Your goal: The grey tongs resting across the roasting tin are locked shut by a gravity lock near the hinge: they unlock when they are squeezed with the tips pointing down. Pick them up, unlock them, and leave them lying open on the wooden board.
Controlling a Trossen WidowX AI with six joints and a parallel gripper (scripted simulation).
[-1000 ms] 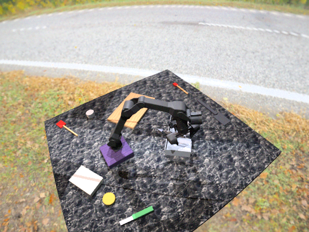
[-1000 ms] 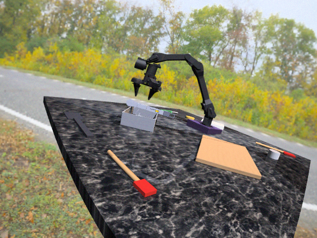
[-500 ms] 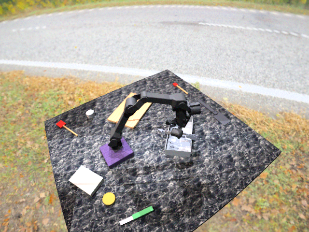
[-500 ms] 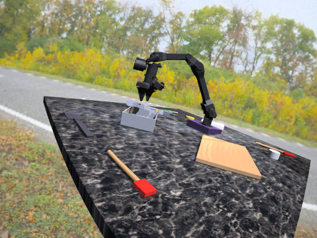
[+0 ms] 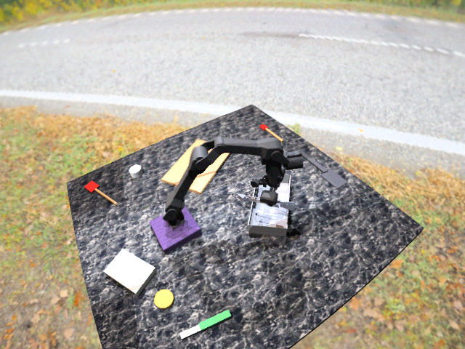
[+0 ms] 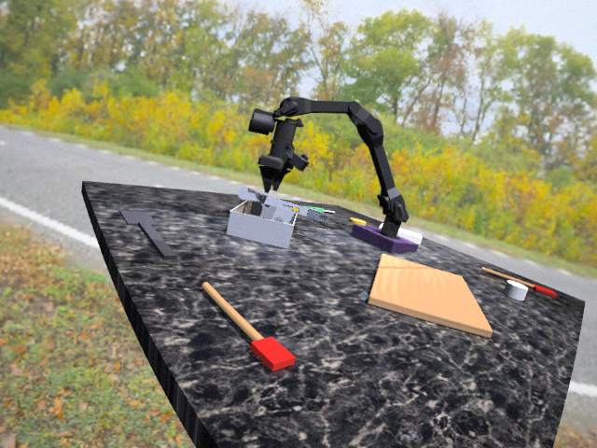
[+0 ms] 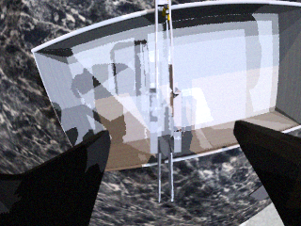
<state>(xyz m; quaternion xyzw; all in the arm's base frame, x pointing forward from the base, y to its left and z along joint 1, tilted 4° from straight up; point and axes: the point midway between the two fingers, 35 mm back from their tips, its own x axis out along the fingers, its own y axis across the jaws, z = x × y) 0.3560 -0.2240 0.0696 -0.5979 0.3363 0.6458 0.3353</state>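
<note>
The grey roasting tin is 7 cm below my gripper tip, 3 cm to the left of it and 2 cm ahead of it. Also, from my gripper tip: black spatula (38 cm ahead, 10 cm below, 2 cm to the left); then yellow disc (56 cm behind, 9 cm below, 4 cm to the right); then wooden board (49 cm to the left, 9 cm below, 6 cm behind).
</note>
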